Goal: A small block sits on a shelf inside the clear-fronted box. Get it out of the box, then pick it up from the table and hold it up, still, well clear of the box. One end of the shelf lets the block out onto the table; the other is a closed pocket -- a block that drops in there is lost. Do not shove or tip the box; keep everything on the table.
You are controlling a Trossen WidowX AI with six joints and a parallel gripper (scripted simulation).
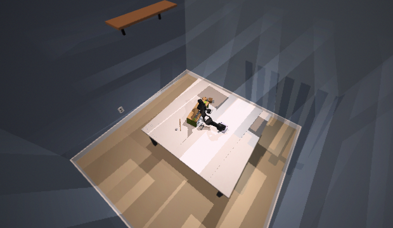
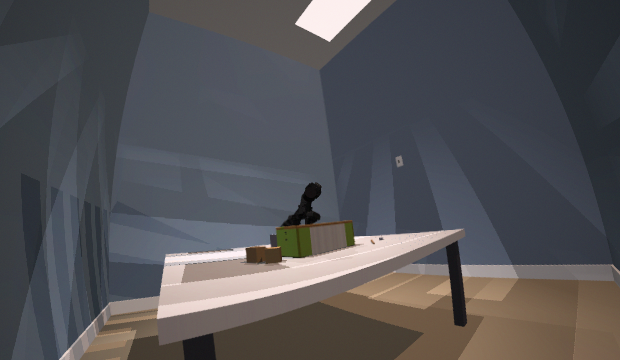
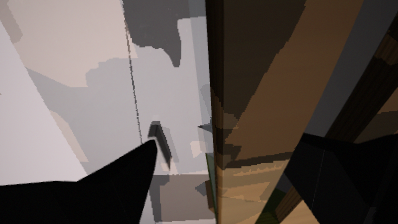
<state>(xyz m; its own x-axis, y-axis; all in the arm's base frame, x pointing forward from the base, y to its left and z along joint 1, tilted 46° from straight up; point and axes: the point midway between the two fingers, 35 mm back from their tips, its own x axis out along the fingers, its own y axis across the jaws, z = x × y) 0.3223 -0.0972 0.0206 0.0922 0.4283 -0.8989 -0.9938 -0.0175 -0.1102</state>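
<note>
The small block lies 5 cm ahead of my gripper tip and 2 cm to the right of it. The rest, counted from my gripper tip: small brown box (5 cm ahead, 26 cm to the right, 6 cm below); thin stick (18 cm ahead, 33 cm to the left, 8 cm below).
</note>
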